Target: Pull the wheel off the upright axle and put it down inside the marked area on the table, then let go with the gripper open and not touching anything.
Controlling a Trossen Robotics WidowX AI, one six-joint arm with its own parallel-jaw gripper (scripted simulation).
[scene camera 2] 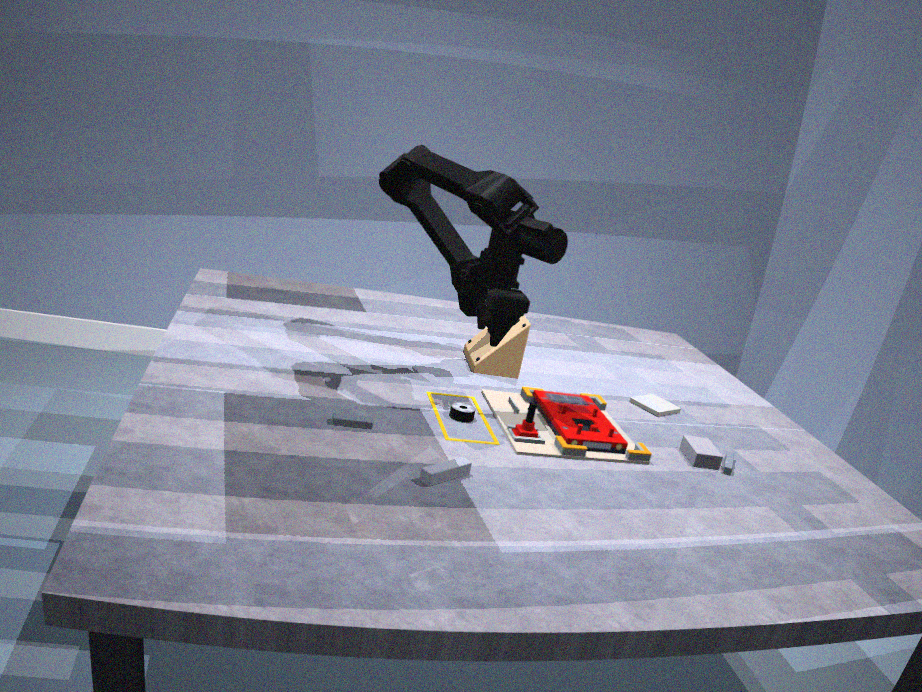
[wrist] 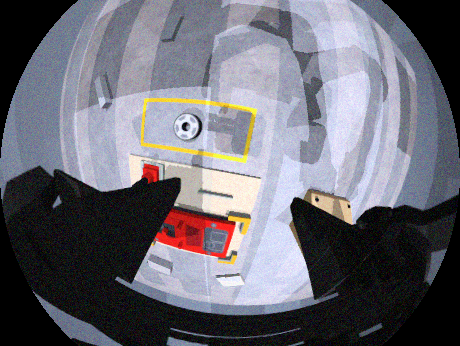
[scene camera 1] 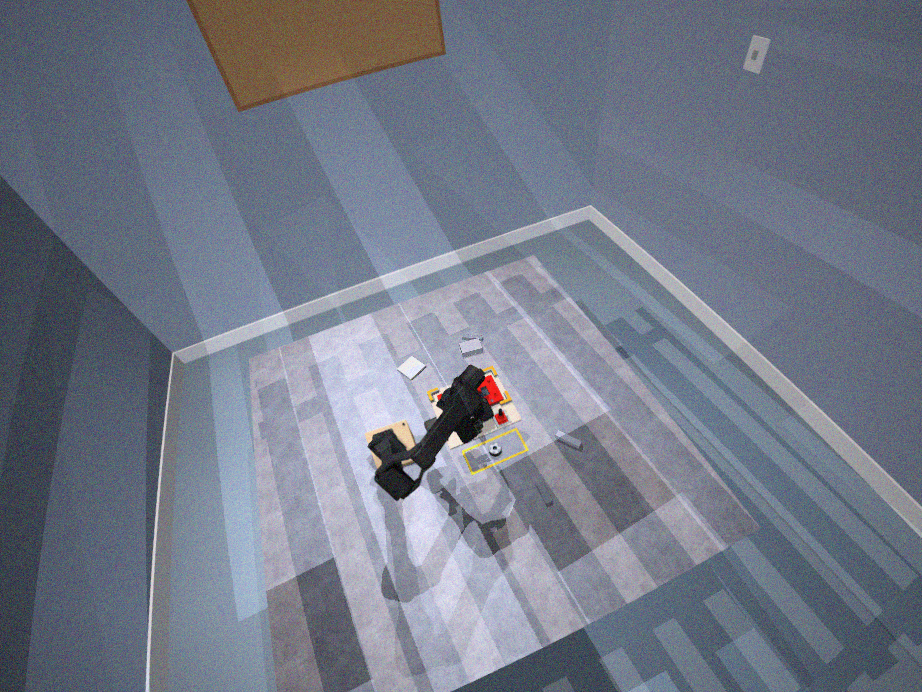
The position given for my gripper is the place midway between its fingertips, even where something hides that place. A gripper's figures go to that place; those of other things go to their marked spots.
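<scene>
My gripper [scene camera 2: 486, 337] sits 131 cm from the lens. As for a red board [scene camera 2: 576, 418], it too is 131 cm from the lens.
</scene>
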